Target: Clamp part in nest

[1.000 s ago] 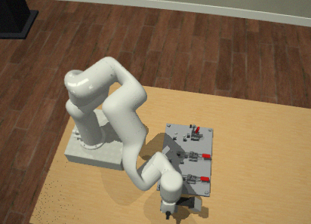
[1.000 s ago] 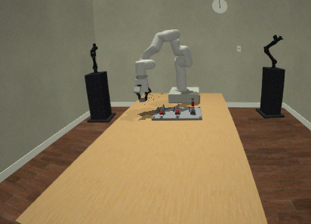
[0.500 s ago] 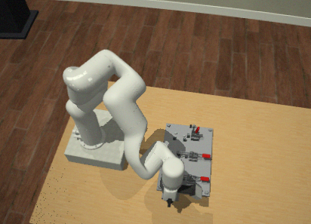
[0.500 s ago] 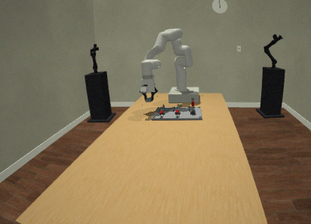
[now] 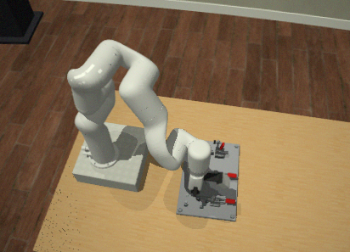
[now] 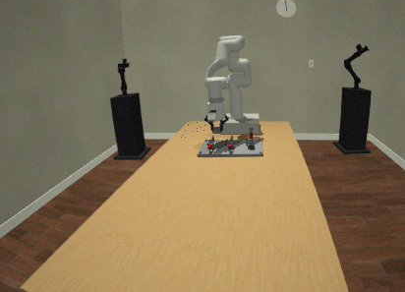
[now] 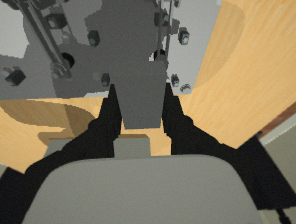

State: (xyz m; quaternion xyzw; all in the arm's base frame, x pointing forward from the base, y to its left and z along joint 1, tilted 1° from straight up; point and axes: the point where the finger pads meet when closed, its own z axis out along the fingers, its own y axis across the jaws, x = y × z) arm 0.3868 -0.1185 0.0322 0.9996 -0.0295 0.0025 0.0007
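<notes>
Right now the grey fixture plate is 100 mm below my hand, 80 mm to the left of it and 60 mm ahead of it. Round my hand: grey block part: 10 mm below.
</notes>
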